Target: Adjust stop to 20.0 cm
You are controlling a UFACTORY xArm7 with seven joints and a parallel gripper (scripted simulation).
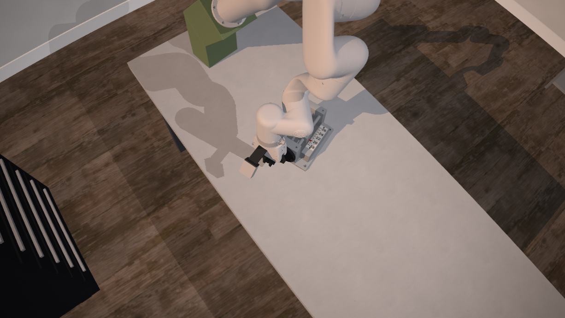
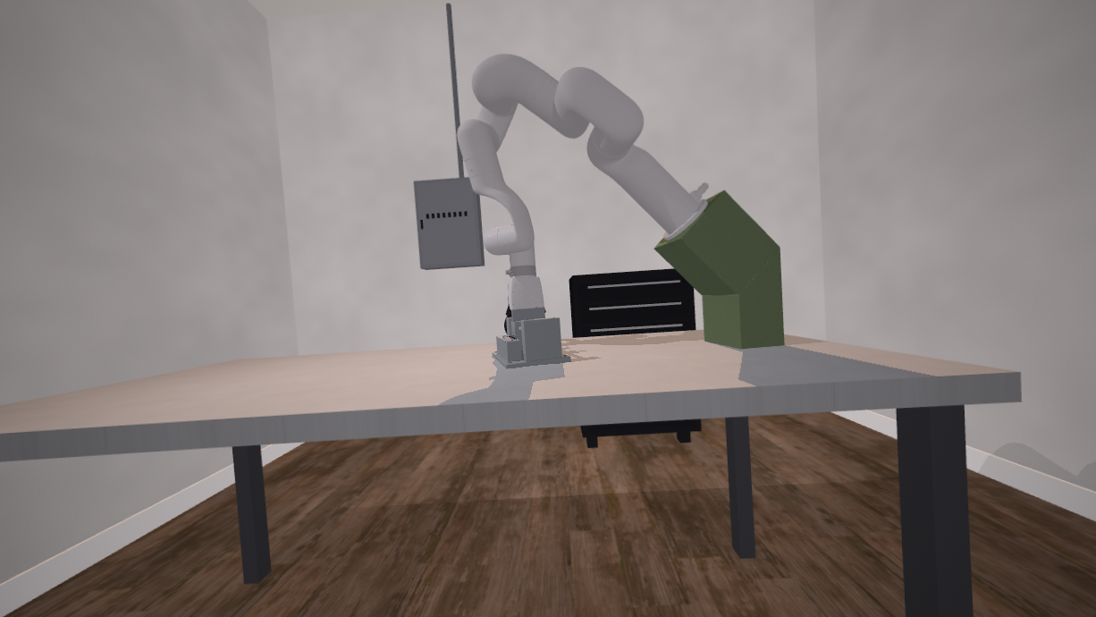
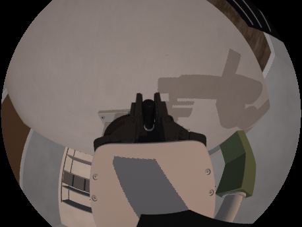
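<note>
Now: the grey stop block 10 mm ahead of my hand, 140 mm to the left of it and 30 mm above it. From my hand the other things lie so: handwheel knob 10 mm to the left; black handwheel 20 mm to the left.
</note>
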